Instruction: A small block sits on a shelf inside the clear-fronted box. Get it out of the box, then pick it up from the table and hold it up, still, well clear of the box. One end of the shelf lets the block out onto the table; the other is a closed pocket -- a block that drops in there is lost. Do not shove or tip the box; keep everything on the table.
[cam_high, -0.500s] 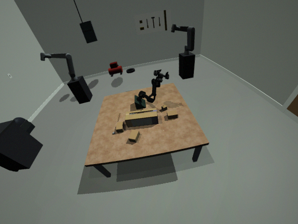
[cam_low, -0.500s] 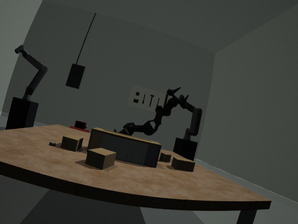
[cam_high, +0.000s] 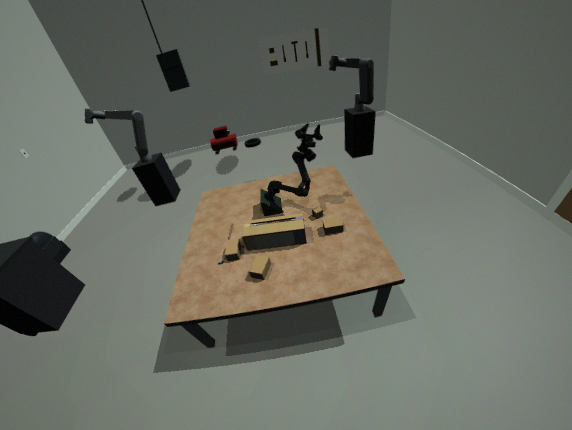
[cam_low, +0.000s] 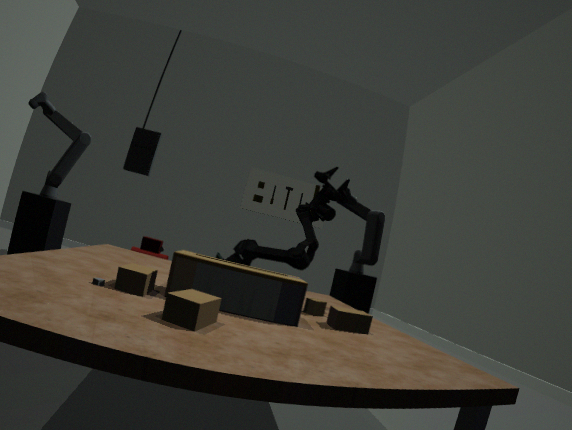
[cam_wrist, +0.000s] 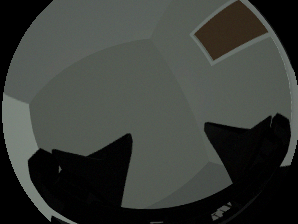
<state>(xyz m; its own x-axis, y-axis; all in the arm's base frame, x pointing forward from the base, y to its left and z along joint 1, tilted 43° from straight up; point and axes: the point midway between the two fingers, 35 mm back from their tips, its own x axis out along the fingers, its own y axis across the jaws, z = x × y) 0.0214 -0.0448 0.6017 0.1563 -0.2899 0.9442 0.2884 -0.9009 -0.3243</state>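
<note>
Now: the clear-fronted box 28 cm ahead of my gripper tip, 38 cm to the right of it and 53 cm below it. Also, from my gripper tip: thin stick 14 cm ahead, 70 cm to the right, 58 cm below.
</note>
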